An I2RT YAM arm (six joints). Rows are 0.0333 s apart.
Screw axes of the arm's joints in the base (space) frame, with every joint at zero. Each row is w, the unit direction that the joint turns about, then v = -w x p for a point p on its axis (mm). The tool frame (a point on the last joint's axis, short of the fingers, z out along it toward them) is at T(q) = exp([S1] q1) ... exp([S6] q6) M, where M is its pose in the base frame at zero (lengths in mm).
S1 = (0, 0, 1, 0, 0, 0)
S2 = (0, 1, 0, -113.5, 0, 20)
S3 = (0, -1, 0, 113.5, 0, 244)
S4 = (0, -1, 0, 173.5, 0, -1)
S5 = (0, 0, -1, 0, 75, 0)
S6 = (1, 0, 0, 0, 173.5, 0)
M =
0 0 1 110.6
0 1 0 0
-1 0 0 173.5
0 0 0 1
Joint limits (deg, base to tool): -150..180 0..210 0..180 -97..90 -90..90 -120..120
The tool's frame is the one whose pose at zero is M.
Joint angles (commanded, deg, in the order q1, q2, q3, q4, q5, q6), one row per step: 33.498 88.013 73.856 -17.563 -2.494 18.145; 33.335 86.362 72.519 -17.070 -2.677 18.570; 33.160 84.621 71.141 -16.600 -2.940 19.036; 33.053 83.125 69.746 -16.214 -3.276 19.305; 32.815 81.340 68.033 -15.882 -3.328 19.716; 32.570 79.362 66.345 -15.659 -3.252 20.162; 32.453 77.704 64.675 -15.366 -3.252 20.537; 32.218 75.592 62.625 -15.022 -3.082 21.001; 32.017 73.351 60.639 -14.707 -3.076 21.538; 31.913 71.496 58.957 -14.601 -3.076 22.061; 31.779 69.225 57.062 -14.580 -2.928 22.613
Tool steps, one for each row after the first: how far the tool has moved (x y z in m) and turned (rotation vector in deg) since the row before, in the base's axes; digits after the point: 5 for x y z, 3 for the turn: -0.00518 -0.00448 0.00233 0.816 -0.405 -0.227; -0.00553 -0.00469 0.00234 0.891 -0.384 -0.185; -0.00513 -0.00385 0.00052 0.593 -0.177 0.051; -0.00579 -0.00535 -0.00012 0.528 -0.111 -0.394; -0.00639 -0.00580 0.00061 0.560 -0.220 -0.527; -0.00575 -0.00443 -0.00110 0.417 -0.042 -0.296; -0.00695 -0.00602 -0.00129 0.481 -0.146 -0.604; -0.00745 -0.00592 -0.00068 0.687 -0.207 -0.456; -0.00644 -0.00464 -0.00135 0.527 0.033 -0.343; -0.00771 -0.00567 -0.00119 0.555 -0.089 -0.516
